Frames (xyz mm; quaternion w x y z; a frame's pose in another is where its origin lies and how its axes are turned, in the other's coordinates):
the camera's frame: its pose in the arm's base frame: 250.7 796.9 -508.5 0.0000 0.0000 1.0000 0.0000
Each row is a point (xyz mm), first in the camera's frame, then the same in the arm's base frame.
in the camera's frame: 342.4 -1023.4 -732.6
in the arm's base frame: -91.7 -226.5 224.1
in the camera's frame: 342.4 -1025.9 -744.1
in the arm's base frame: -91.7 -229.0 235.6
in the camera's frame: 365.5 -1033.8 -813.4
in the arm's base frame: -114.8 -236.9 304.9
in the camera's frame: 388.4 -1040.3 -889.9
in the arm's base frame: -137.7 -243.4 381.4
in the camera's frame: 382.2 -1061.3 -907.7
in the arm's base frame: -131.5 -264.4 399.2
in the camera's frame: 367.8 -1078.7 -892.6
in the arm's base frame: -117.1 -281.8 384.1
